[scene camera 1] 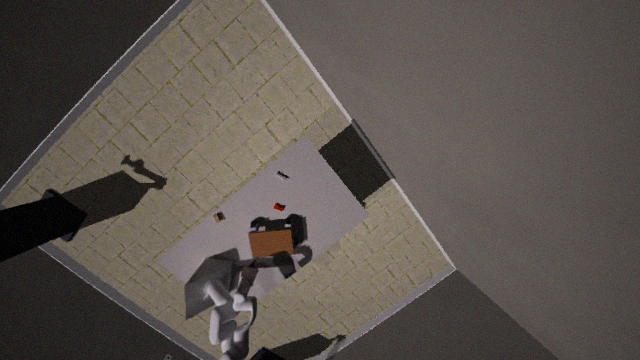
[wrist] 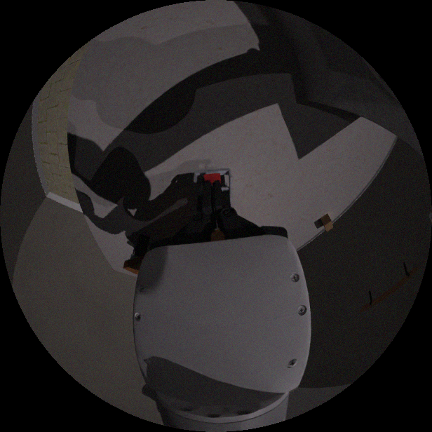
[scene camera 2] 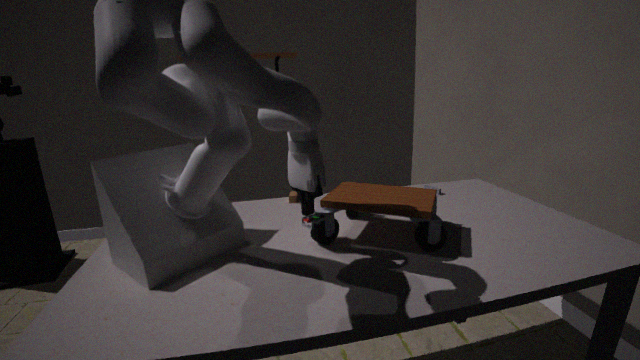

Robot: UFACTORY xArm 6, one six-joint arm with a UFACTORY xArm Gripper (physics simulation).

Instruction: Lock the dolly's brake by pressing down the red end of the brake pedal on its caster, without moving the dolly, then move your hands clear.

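Places are measured from the arm's base along level axes (x ahead, y left, z up), in metres.
Pixels of known places: gripper, between the fingertips: (scene camera 1: 253, 263) (scene camera 2: 308, 213); arm's base, origin of its link: (scene camera 1: 213, 285) (scene camera 2: 188, 199).
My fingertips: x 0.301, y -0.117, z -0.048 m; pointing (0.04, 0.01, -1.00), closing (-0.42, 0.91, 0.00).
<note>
For each thing: its middle in the pictures, then the offset to it from my fingertips. "spot": a spot on its surface instead. Level surfaces: height alone.
- dolly, a spot on its surface: (scene camera 2: 380, 196) (scene camera 1: 272, 246) spot: dx +0.215, dy -0.009, dz +0.020 m
- table, height of its surface: dz -0.105 m
- near-left caster, a spot on its surface: (scene camera 2: 325, 232) spot: dx +0.045, dy -0.006, dz -0.061 m
- red end, a spot on its surface: (scene camera 2: 306, 219) spot: dx -0.007, dy -0.004, dz -0.014 m
- green end, a spot on its surface: (scene camera 2: 316, 217) spot: dx +0.024, dy +0.005, dz -0.017 m
- tan block, middle of its body: (scene camera 2: 293, 197) (scene camera 1: 217, 217) dx +0.075, dy +0.414, dz -0.090 m
- red block, middle of its body: (scene camera 1: 278, 207) dx +0.431, dy +0.129, dz -0.093 m
- small grey-black object, middle of its body: (scene camera 1: 281, 175) dx +0.632, dy +0.269, dz -0.095 m
The dolly (scene camera 1: 271, 243) (scene camera 2: 380, 196) has a wooden deck and stands upright on its casters on the table (scene camera 1: 320, 185) (scene camera 2: 200, 320). The near-left caster (scene camera 2: 325, 232) carries the brake pedal, with a red end (scene camera 2: 306, 219) (wrist: 212, 177) on the side away from the deck and a green end (scene camera 2: 316, 217) nearer the wheel. My gripper (scene camera 2: 307, 213) (wrist: 213, 191) is shut and empty, pointing down beside the deck. Its fingertips are at the pedal, right by the red end, and partly cover the pedal in the wrist view. Whether they touch it, and how far the pedal is tilted, I cannot tell.
A tan block (scene camera 1: 219, 217) (scene camera 2: 293, 197) (wrist: 326, 222) lies near the table's far edge. A red block (scene camera 1: 279, 206) and a small grey-black object (scene camera 1: 282, 175) lie beyond the dolly. The arm's wedge-shaped mount (scene camera 2: 165, 220) stands left of the dolly.
</note>
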